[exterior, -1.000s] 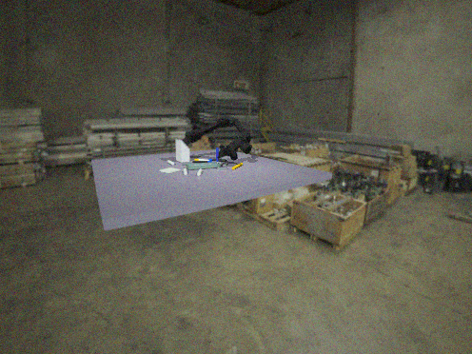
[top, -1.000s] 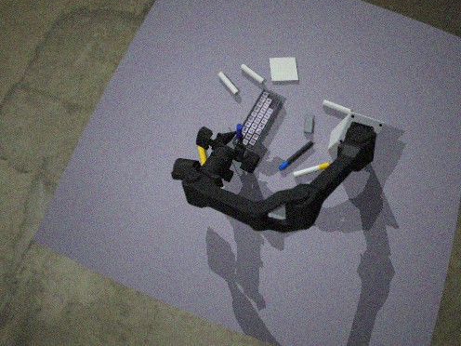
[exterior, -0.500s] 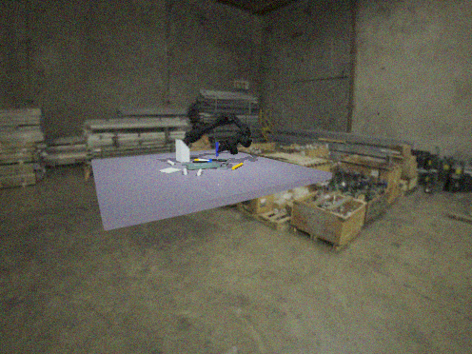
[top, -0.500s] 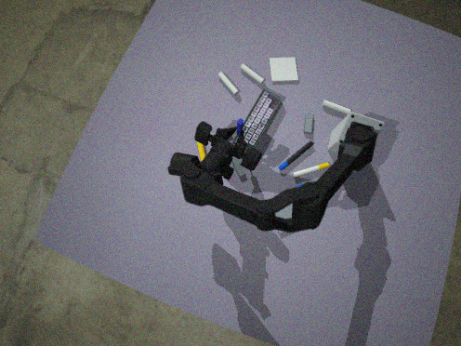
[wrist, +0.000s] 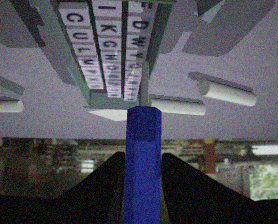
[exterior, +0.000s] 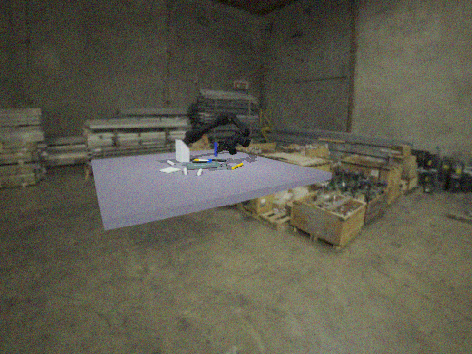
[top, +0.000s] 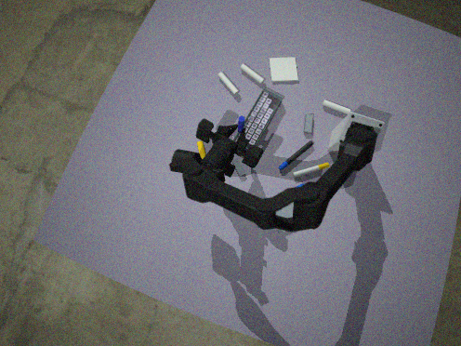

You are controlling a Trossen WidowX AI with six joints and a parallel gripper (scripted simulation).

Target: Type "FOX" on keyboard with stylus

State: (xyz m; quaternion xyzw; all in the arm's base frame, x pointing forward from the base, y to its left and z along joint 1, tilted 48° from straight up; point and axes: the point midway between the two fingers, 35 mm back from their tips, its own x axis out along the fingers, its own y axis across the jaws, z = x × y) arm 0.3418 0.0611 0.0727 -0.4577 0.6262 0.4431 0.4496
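Now: gripper tip 40 mm past the o key, 70 mm to the left of it and 90 mm above it. Also, from my gripper tip: x key 70 mm behind, 90 mm to the right, 90 mm below; then stylus tip 50 mm below; then blue stylus 10 mm below.
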